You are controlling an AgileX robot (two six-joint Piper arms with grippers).
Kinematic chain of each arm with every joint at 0, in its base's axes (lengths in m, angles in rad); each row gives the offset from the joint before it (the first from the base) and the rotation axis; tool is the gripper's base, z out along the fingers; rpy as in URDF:
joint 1: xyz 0 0 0.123 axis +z
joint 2: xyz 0 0 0 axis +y
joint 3: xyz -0.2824 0 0.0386 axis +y
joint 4: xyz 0.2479 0 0.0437 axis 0.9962 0 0.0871
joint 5: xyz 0 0 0 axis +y
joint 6: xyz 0.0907 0 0.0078 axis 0.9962 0 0.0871
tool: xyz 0 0 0 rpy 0 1.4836 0
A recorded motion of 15 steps. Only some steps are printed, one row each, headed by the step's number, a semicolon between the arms.
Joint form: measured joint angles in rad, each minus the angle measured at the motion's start. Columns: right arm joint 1, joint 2, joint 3, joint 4, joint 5, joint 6; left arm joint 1, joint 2, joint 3, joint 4, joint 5, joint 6.
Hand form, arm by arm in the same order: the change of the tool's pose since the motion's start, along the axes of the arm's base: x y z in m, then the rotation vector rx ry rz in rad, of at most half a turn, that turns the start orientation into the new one. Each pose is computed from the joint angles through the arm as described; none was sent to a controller.
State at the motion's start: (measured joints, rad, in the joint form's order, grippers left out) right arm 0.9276 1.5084 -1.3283 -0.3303 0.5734 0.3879; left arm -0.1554 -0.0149 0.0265 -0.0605 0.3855 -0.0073
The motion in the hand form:
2: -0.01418 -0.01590 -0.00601 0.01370 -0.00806 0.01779; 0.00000 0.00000 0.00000 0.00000 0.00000 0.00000
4: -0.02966 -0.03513 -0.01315 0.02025 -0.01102 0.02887; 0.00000 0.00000 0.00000 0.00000 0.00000 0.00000
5: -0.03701 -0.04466 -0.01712 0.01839 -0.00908 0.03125; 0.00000 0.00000 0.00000 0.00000 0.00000 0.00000
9: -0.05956 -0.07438 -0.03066 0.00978 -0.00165 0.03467; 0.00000 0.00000 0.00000 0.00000 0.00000 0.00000
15: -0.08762 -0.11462 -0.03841 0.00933 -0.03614 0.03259; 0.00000 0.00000 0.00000 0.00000 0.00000 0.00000
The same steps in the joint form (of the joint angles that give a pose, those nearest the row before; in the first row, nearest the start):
2: 0.0017 -0.0779 0.1092 0.0000 -0.0498 0.0000; 0.0000 0.0000 0.0000 0.0000 0.0000 0.0000
4: 0.0017 -0.1653 0.2222 0.0000 -0.0843 0.0000; 0.0000 0.0000 0.0000 0.0000 0.0000 0.0000
5: 0.0017 -0.2068 0.2735 0.0000 -0.0918 0.0000; 0.0000 0.0000 0.0000 0.0000 0.0000 0.0000
9: 0.0017 -0.3368 0.4250 0.0000 -0.1026 0.0000; 0.0000 0.0000 0.0000 0.0000 0.0000 0.0000
15: 0.0017 -0.5274 0.5782 -0.0281 -0.0847 0.0015; 0.0000 0.0000 0.0000 0.0000 0.0000 0.0000

